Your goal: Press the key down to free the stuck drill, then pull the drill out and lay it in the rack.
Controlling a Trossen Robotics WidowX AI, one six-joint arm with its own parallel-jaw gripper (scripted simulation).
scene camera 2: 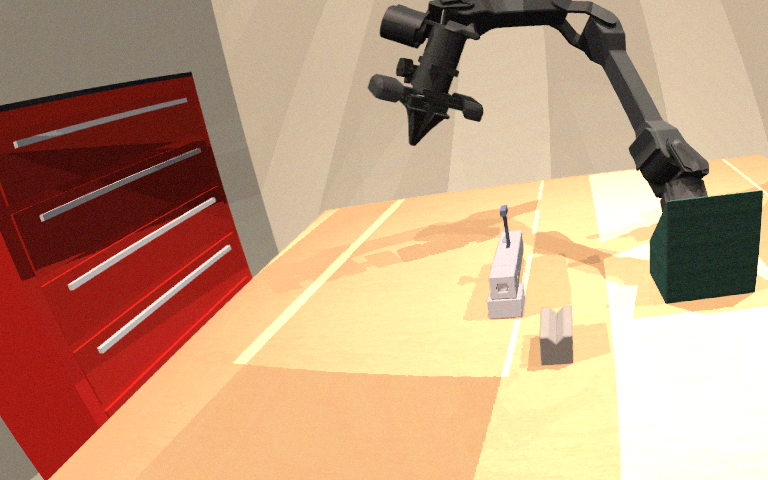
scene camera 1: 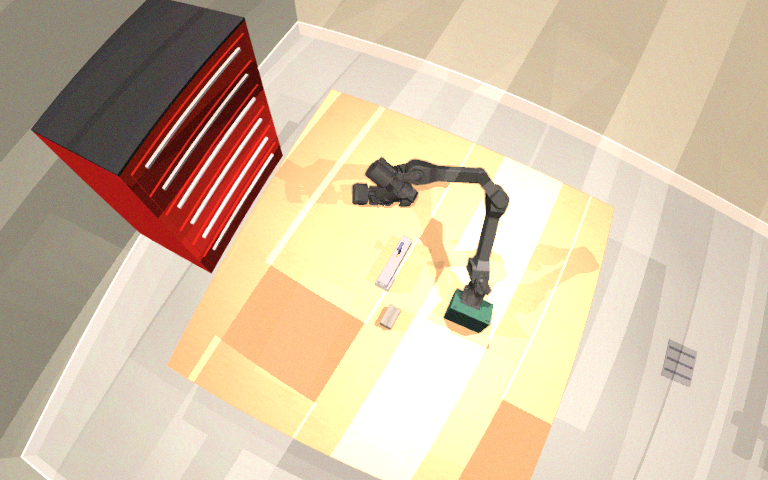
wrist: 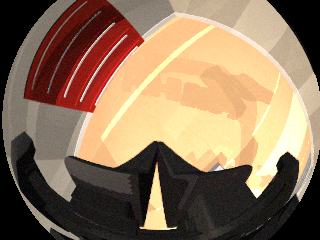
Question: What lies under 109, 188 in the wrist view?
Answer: The gripper.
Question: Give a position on a v-grooved rack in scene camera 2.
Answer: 556, 343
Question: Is the gripper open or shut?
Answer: Shut.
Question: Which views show the gripper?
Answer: Scene camera 2, scene camera 1 and the wrist view: all of them.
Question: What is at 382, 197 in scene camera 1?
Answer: The gripper.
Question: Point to a pale grey holder block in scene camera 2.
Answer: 506, 266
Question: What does the gripper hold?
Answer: Nothing.
